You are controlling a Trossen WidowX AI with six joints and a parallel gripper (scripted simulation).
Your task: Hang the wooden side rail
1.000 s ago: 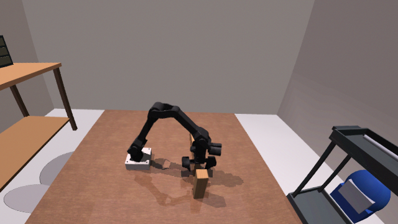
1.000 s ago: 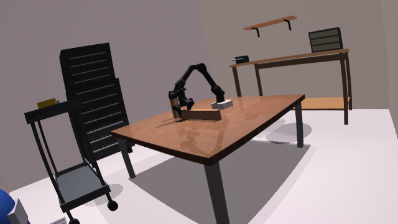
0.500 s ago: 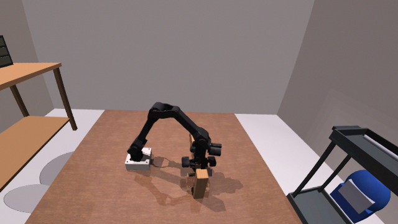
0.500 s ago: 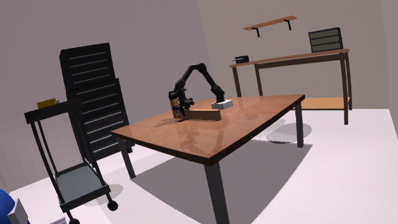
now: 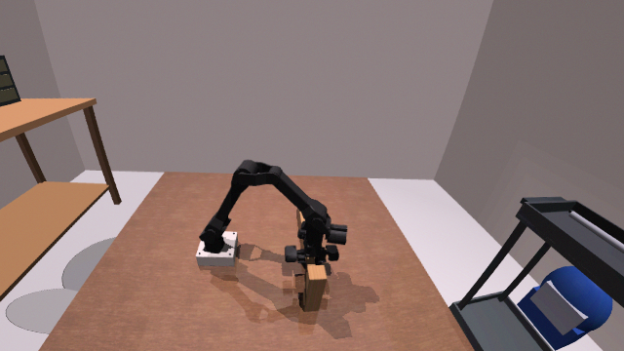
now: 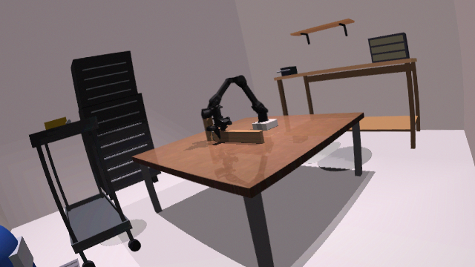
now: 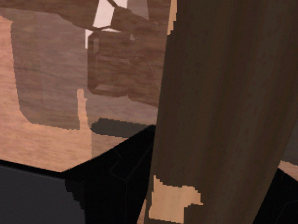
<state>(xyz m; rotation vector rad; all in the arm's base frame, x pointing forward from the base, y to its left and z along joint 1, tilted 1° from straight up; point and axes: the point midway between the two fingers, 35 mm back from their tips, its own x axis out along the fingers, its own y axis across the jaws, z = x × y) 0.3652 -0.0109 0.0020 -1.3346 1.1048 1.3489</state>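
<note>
My gripper tip is now 14 cm to the left of the wooden headboard post, 6 cm below it and 1 cm short of it.
</note>
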